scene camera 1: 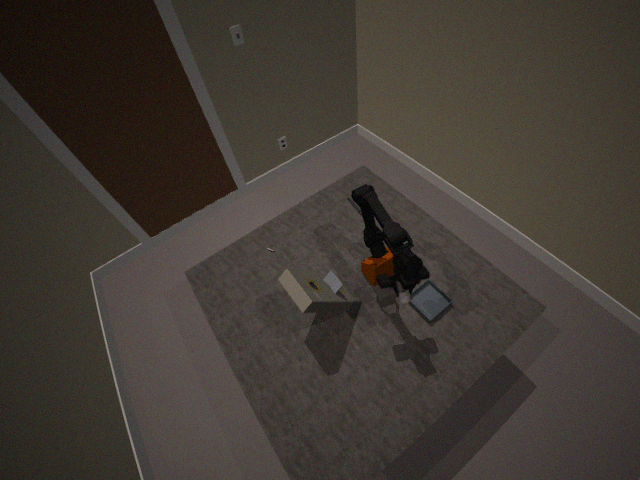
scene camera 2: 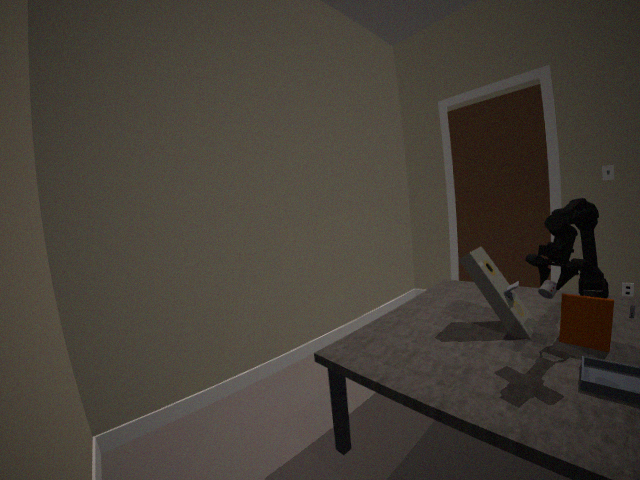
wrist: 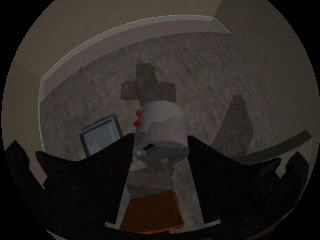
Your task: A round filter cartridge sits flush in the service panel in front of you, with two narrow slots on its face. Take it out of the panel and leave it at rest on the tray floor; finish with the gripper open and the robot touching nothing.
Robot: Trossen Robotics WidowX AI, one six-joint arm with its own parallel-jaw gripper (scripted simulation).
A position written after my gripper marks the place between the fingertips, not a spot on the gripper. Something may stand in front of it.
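Note:
I can see my gripper (scene camera 1: 403, 295), and there it is again, my gripper (scene camera 2: 549, 288). The wrist view shows me my gripper (wrist: 160, 139) as well, together with a round filter cartridge (wrist: 161, 139) and a grey tray (wrist: 93, 139).

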